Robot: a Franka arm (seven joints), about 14 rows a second.
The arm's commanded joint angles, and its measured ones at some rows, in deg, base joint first. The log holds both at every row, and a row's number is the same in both.
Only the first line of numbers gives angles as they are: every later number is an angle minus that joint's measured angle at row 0.
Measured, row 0: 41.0 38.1 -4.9 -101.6 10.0 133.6 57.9
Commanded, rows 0 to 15: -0.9 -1.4 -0.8 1.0 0.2 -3.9 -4.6; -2.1 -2.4 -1.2 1.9 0.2 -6.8 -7.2; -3.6 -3.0 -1.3 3.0 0.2 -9.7 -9.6; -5.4 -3.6 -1.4 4.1 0.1 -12.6 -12.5; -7.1 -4.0 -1.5 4.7 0.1 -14.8 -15.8; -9.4 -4.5 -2.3 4.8 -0.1 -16.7 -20.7; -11.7 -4.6 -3.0 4.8 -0.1 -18.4 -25.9; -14.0 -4.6 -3.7 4.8 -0.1 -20.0 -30.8; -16.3 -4.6 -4.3 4.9 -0.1 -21.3 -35.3; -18.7 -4.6 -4.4 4.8 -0.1 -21.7 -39.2; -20.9 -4.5 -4.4 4.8 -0.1 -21.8 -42.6; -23.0 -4.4 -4.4 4.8 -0.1 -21.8 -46.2; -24.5 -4.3 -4.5 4.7 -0.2 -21.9 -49.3; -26.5 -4.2 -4.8 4.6 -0.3 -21.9 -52.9; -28.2 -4.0 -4.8 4.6 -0.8 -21.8 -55.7; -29.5 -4.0 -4.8 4.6 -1.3 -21.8 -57.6
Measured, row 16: -26.8 -3.8 -5.3 4.7 -0.3 -21.1 -52.9
